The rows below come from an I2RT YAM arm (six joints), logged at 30 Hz.
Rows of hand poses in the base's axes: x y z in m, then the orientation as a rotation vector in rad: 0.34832, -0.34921, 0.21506, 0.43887, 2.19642, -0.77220; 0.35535, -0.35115, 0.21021, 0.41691, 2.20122, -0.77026; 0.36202, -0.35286, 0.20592, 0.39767, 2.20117, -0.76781; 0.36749, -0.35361, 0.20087, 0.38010, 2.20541, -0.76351; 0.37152, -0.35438, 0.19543, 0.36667, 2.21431, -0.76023; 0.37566, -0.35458, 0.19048, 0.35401, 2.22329, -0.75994; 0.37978, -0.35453, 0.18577, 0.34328, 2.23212, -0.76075; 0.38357, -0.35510, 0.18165, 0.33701, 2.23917, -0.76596; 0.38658, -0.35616, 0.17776, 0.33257, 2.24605, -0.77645; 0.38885, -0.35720, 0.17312, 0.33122, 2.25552, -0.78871; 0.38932, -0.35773, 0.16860, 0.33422, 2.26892, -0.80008; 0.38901, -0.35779, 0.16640, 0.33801, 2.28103, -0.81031; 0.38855, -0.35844, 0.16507, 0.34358, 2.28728, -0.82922
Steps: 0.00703, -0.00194, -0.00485, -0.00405, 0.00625, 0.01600; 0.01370, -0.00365, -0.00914, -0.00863, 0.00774, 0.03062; 0.01917, -0.00440, -0.01419, -0.00997, 0.01235, 0.04435; 0.02320, -0.00517, -0.01963, -0.00894, 0.02104, 0.05430; 0.02734, -0.00537, -0.02458, -0.00950, 0.03078, 0.06254; 0.03146, -0.00532, -0.02929, -0.01019, 0.04053, 0.06897; 0.03525, -0.00589, -0.03341, -0.01287, 0.04956, 0.07076; 0.03826, -0.00695, -0.03730, -0.01832, 0.05999, 0.06929; 0.04053, -0.00799, -0.04194, -0.02293, 0.07292, 0.06473; 0.04100, -0.00852, -0.04646, -0.02417, 0.08847, 0.05707; 0.04069, -0.00858, -0.04866, -0.02489, 0.10236, 0.04942; 0.04023, -0.00923, -0.04999, -0.03248, 0.11379, 0.03790
